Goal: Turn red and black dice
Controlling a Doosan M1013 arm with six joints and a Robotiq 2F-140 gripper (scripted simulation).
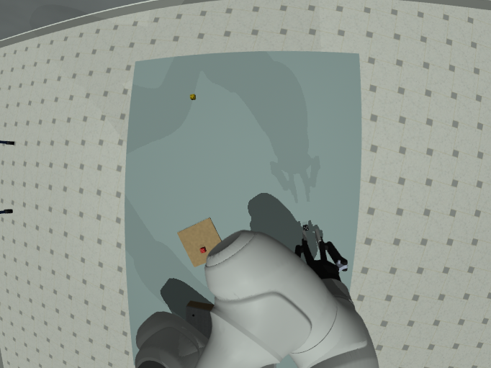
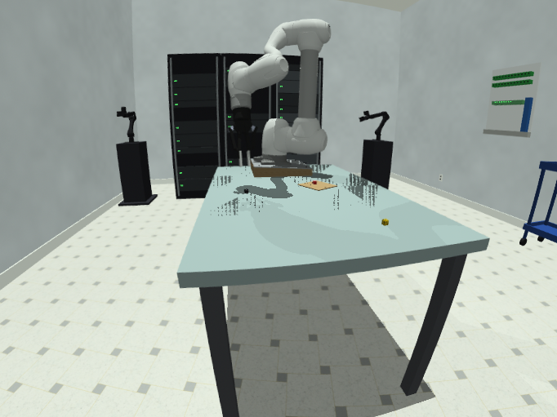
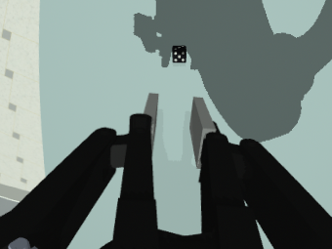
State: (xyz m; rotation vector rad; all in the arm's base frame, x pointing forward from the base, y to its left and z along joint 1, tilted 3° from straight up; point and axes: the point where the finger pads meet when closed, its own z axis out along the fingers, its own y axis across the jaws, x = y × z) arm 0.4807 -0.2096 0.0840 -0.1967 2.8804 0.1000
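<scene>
The black die is 140 mm below my hand. Round my hand: tan mat (80 mm behind, 360 mm to the left, 150 mm below); then yellow die (440 mm ahead, 410 mm to the left, 140 mm below); then red die (100 mm behind, 350 mm to the left, 140 mm below).
</scene>
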